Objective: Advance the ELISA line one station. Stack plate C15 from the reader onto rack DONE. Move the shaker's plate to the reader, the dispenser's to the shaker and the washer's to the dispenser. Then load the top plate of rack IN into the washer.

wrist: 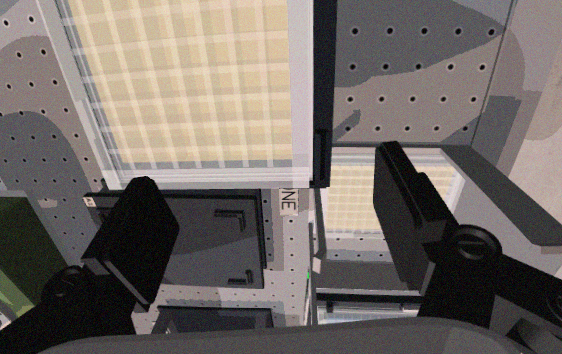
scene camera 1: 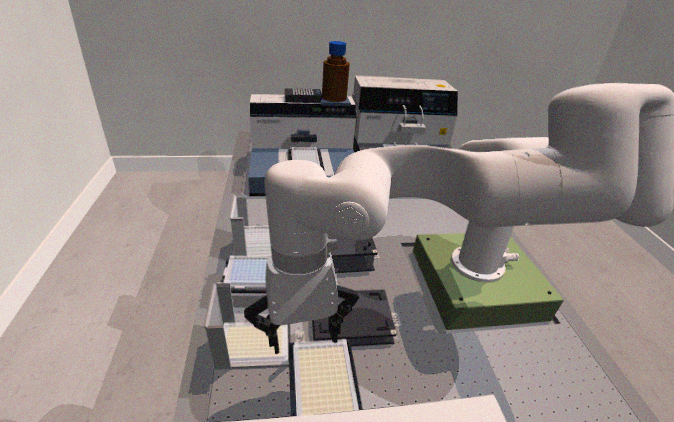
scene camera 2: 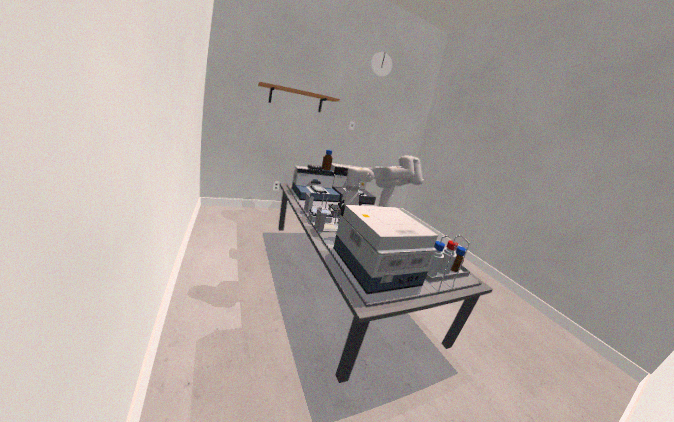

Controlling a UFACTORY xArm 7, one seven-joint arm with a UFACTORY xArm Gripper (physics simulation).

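Frame: origin at the arm's base, x ahead, y left, z up, level; metres.
Where they show: gripper, between the fingertips: point(wrist: 266, 188) point(scene camera 1: 305, 341); arm's base, origin of its link: point(scene camera 1: 477, 264).
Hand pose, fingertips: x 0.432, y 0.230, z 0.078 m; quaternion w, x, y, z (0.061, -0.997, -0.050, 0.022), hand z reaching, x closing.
Things, the pixels of their centre, and the offset from my fingertips. "spot": a spot on its surface instead.
- yellow-welled plate, middle of its body: point(wrist: 174, 9) point(scene camera 1: 324, 379) dy +0.065, dx -0.023, dz -0.004 m
- dark carrier, a spot on its surface: point(wrist: 324, 90) spot: dy +0.035, dx +0.023, dz -0.011 m
- reader, a spot on its surface: point(scene camera 2: 390, 250) spot: dy +0.532, dx +0.081, dz +0.076 m
- yellow plate, middle of its body: point(wrist: 386, 199) point(scene camera 1: 254, 341) point(scene camera 2: 327, 226) dy -0.091, dx +0.089, dz -0.115 m
- front left rack, a spot on its surface: point(wrist: 510, 195) spot: dy -0.045, dx +0.148, dz -0.053 m
- label, a spot on its surface: point(wrist: 288, 201) spot: dy -0.100, dx +0.000, dz -0.128 m
- blue plate, middle of its body: point(wrist: 373, 336) point(scene camera 1: 256, 271) point(scene camera 2: 321, 211) dy -0.236, dx +0.087, dz -0.069 m
- blue-based instrument, middle of its body: point(scene camera 1: 304, 114) point(scene camera 2: 318, 173) dy -0.796, dx -0.056, dz +0.075 m
- brown bottle, a spot on its surface: point(scene camera 1: 336, 80) spot: dy -0.849, dx -0.161, dz +0.171 m
- second instrument, a spot on its surface: point(scene camera 1: 380, 130) spot: dy -0.854, dx -0.333, dz -0.003 m
A yellow-welled plate point(scene camera 1: 325, 377) point(wrist: 190, 85) lies flat on the dark carrier point(wrist: 324, 90) out of the reader point(scene camera 2: 390, 250). No plate name is legible. My gripper point(scene camera 1: 305, 345) point(wrist: 266, 188) is open and empty, above the rear end of this plate. Another yellow plate point(scene camera 1: 255, 345) point(wrist: 350, 200) lies in the front left rack point(scene camera 1: 226, 302) point(wrist: 510, 195), beside a label point(wrist: 288, 201) partly reading "NE". A blue plate point(scene camera 1: 248, 271) point(wrist: 370, 315) sits behind that rack. A pale plate point(scene camera 1: 257, 241) shows in the rear rack point(scene camera 1: 238, 235), partly hidden by the arm.
Two dark platforms point(scene camera 1: 367, 310) point(scene camera 1: 355, 263) stand right of the racks. At the back are a blue-based instrument point(scene camera 1: 275, 132) with a pale plate point(scene camera 1: 305, 155), a brown bottle point(scene camera 1: 336, 80) on top, and a second instrument point(scene camera 1: 380, 130). The green arm base point(scene camera 1: 515, 295) is at right.
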